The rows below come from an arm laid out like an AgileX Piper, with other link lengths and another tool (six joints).
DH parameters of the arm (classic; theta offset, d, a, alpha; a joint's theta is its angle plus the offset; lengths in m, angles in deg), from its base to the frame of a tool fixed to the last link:
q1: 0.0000 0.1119 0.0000 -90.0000
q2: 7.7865 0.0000 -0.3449 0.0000
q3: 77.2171 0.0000 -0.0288 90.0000
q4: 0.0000 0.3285 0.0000 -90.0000
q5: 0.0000 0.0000 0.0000 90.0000
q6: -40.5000 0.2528 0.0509 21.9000
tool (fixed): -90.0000 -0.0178 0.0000 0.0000
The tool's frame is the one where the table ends.
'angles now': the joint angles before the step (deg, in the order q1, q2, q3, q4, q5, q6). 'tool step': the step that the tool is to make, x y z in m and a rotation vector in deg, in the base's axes. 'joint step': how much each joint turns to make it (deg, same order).
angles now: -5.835 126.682 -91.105 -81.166 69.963 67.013
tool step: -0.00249 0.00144 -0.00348 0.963 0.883 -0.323
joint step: 0.000 0.000 0.000 1.273 -0.001 -1.054
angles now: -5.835 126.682 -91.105 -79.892 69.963 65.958
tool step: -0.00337 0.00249 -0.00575 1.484 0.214 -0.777
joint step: 0.000 0.000 0.000 1.783 0.000 -0.395
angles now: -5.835 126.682 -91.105 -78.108 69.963 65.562
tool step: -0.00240 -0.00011 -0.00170 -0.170 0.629 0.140
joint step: 0.000 -0.115 0.724 -0.272 0.000 0.000
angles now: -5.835 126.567 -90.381 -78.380 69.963 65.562
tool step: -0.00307 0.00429 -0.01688 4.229 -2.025 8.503
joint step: -0.604 -5.840 10.465 -3.431 -10.958 4.819
